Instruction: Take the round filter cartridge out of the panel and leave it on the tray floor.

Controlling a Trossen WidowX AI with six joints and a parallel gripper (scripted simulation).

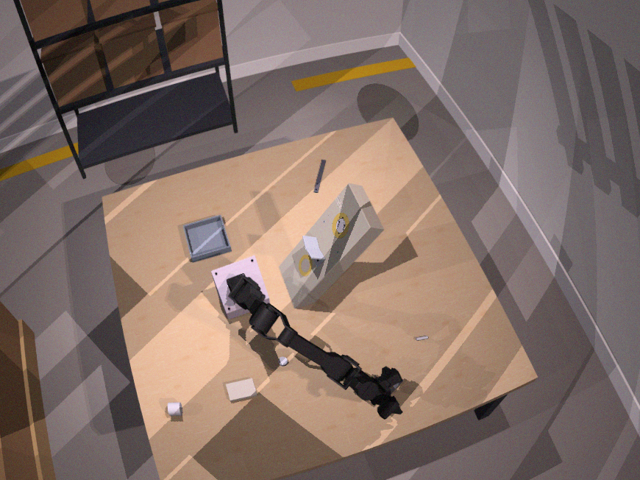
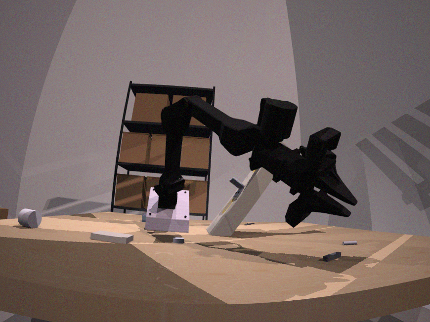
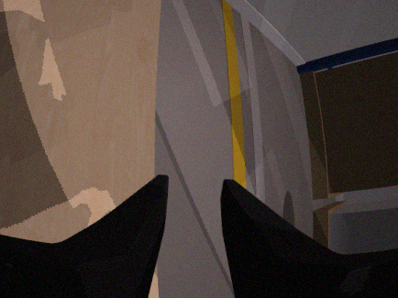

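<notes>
The round grey filter cartridge is 9 cm ahead of my gripper tip, 58 cm to the left of it and 16 cm above it. From my gripper tip the other things lie so: grey tray (31 cm behind, 90 cm to the left, 9 cm below); then pin (21 cm ahead, 23 cm to the left, 10 cm below); then flat block (40 cm behind, 30 cm to the left, 10 cm below).
</notes>
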